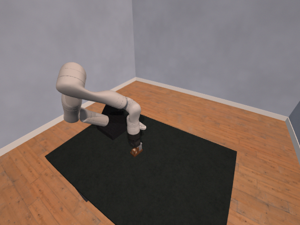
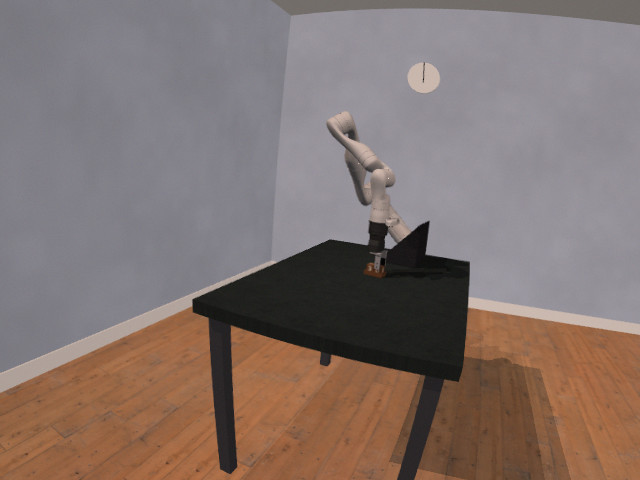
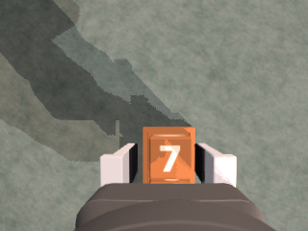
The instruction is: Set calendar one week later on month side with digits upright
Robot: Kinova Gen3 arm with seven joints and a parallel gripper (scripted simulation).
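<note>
The orange cube is 30 mm to the right of my hand and 20 mm below it. The rest, counted from my hand: orange-brown tray 40 mm below, 20 mm to the right.
</note>
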